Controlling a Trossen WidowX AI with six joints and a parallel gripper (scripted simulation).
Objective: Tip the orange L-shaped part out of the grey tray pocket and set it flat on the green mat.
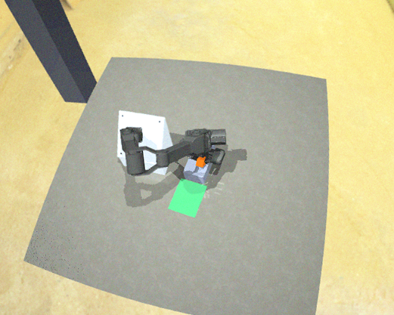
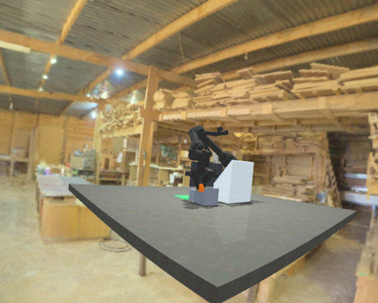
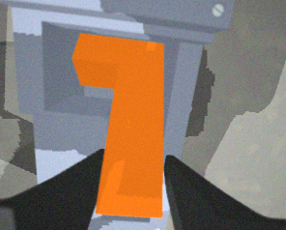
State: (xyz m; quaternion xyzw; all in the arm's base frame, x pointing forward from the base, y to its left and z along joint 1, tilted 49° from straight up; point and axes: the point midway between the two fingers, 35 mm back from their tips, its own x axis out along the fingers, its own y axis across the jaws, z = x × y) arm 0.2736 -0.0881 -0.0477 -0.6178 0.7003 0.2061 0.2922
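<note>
Right now the green mat is 4 cm behind my gripper tip, 14 cm to the right of it and 8 cm below it. Round my gripper tip: orange L-shaped part 1 cm behind, 3 cm to the left, 3 cm below.
</note>
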